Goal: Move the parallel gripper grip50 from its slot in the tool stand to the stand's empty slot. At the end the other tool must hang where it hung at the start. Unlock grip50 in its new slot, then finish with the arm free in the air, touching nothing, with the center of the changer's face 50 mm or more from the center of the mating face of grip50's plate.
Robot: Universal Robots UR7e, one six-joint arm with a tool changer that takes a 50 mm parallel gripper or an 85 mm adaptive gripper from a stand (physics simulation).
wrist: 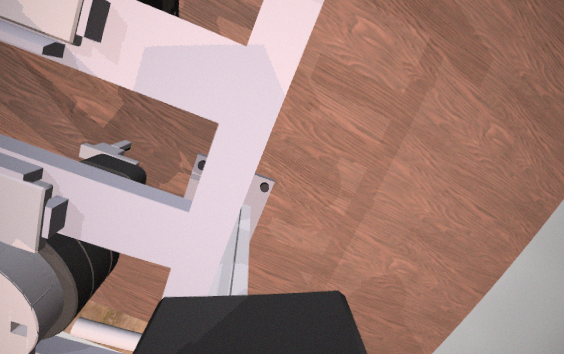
Labels:
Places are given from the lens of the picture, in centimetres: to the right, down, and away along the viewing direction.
parallel gripper grip50 (54, 278): -10, 5, 11
tool stand (204, 237): -3, 3, 11
The marked spots on the tool stand and the parallel gripper grip50 are 7 cm apart.

